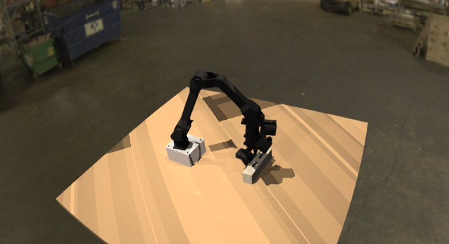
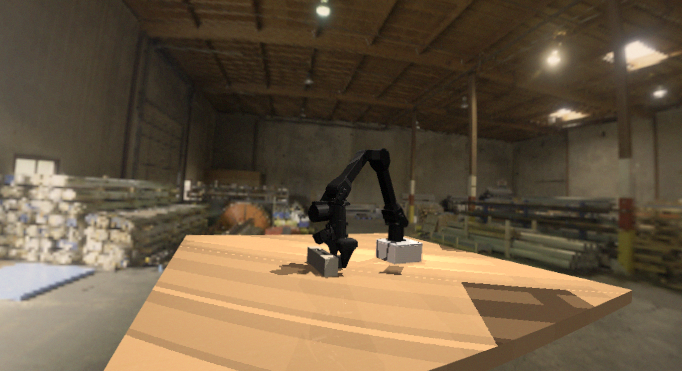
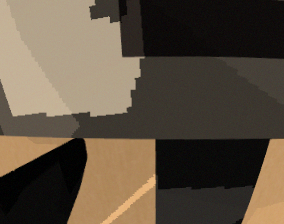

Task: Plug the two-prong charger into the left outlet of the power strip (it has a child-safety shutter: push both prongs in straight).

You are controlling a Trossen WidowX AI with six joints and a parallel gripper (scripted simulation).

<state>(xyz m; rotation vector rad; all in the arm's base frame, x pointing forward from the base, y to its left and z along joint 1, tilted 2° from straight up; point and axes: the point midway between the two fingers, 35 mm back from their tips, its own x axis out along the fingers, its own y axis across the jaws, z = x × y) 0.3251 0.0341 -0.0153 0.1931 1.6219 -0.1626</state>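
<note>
Now: the black two-prong charger 2 cm ahead of my gripper tip, 1 cm to the right of it and 1 cm above it.
</note>
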